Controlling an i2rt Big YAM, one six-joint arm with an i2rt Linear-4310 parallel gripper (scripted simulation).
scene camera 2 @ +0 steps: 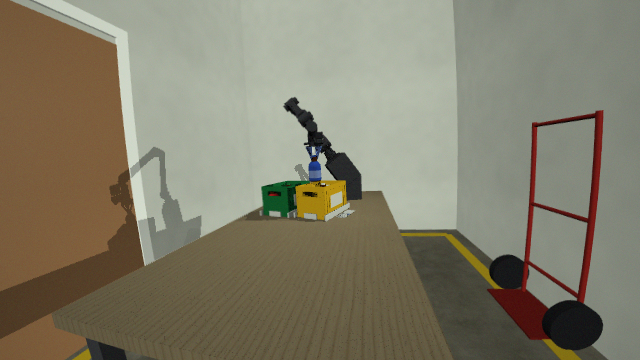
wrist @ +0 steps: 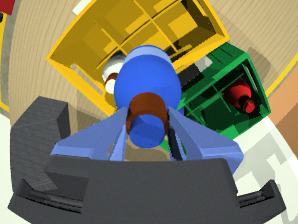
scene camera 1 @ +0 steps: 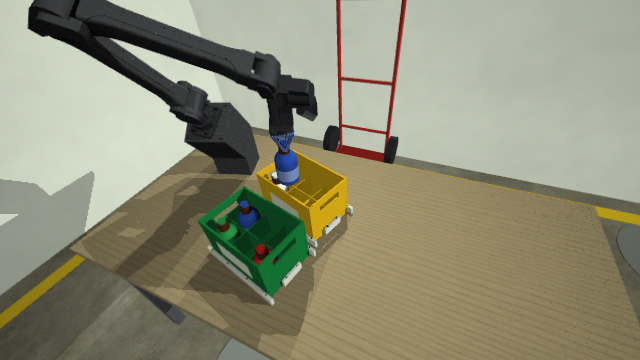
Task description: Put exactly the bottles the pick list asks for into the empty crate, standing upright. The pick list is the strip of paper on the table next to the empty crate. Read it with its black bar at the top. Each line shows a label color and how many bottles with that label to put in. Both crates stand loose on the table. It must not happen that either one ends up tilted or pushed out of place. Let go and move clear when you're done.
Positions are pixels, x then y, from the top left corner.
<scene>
yellow crate: scene camera 2; wrist 85, 42; scene camera 1
green crate: scene camera 2 286, 202; wrist; scene camera 1
same spot on green crate: [wrist: 230, 121] = [scene camera 1: 236, 257]
same spot on yellow crate: [scene camera 2: 311, 198] = [scene camera 1: 331, 204]
</scene>
